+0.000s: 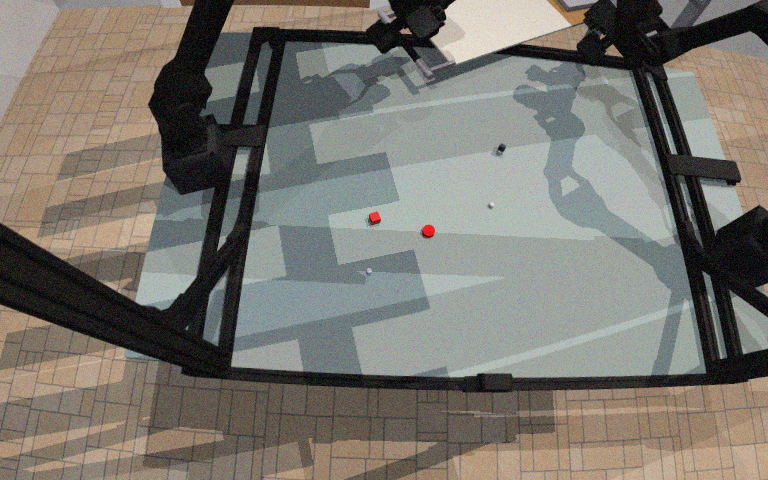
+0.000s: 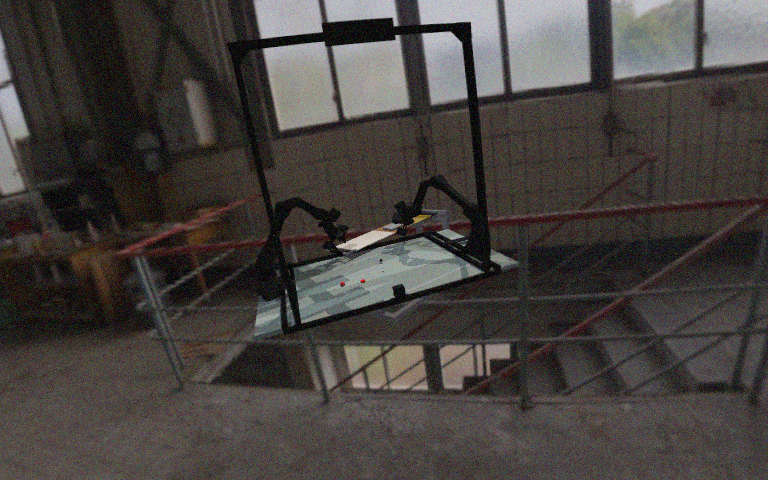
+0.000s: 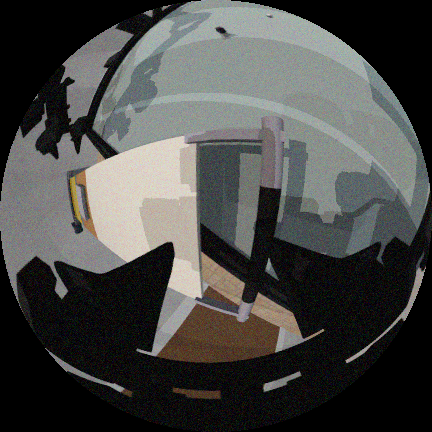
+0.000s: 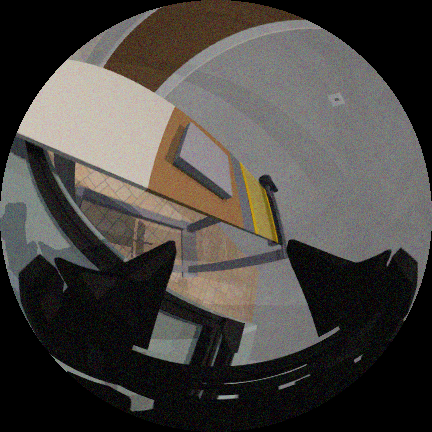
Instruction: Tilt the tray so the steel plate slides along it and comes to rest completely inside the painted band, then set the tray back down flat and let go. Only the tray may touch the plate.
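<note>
The long tray (image 1: pixel 506 24) (image 2: pixel 365 239) (image 3: pixel 132 193) (image 4: pixel 92 116) lies at the back edge of the table, cream at one end and brown at the other. The grey steel plate (image 4: pixel 207 158) lies on the brown part, beside the yellow painted band (image 4: pixel 259 205) (image 3: pixel 73 197) (image 2: pixel 421 219) and outside it. My left gripper (image 3: pixel 220 245) (image 1: pixel 417 26) (image 2: pixel 336 240) is open, its fingers on either side of the tray's black-gripped end handle (image 3: pixel 264 225). My right gripper (image 4: pixel 233 246) (image 2: pixel 403 221) is open at the other end handle (image 4: pixel 238 261).
On the grey table (image 1: pixel 477 295) lie a red cube (image 1: pixel 374 218), a red disc (image 1: pixel 428 230), a small black block (image 1: pixel 500 149) and two tiny white balls (image 1: pixel 491 205) (image 1: pixel 369 270). A black frame (image 1: pixel 358 381) runs round the table.
</note>
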